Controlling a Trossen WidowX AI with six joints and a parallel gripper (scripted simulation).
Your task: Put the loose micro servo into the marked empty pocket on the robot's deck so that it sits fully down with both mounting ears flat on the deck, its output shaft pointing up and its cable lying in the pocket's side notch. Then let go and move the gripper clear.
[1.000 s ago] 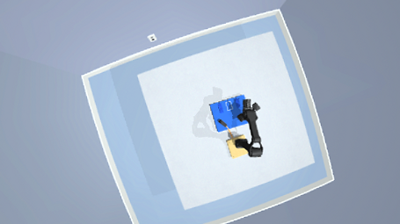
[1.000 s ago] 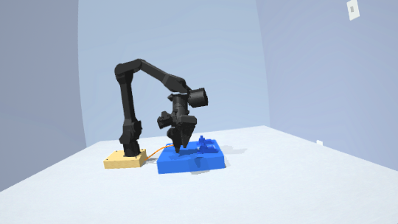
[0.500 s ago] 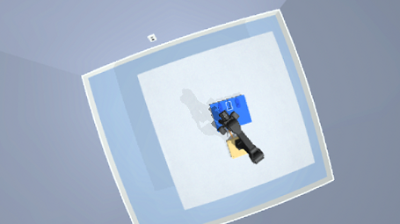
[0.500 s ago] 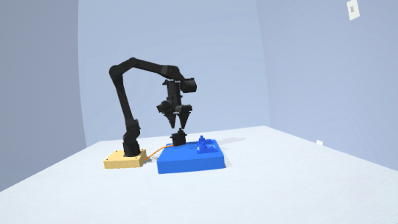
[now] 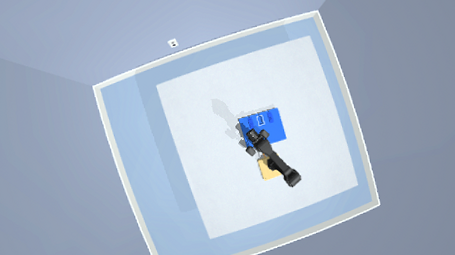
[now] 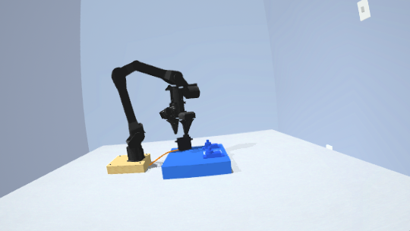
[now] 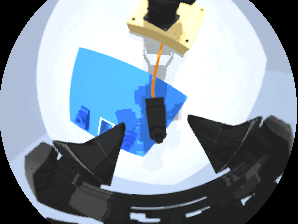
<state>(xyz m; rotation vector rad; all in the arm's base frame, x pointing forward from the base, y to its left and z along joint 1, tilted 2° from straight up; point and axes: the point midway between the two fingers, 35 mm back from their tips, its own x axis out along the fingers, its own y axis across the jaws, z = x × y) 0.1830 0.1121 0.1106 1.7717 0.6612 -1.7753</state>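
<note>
Right now my gripper tip is 3 cm short of the blue deck, 8 cm to the left of it and 9 cm above it.
</note>
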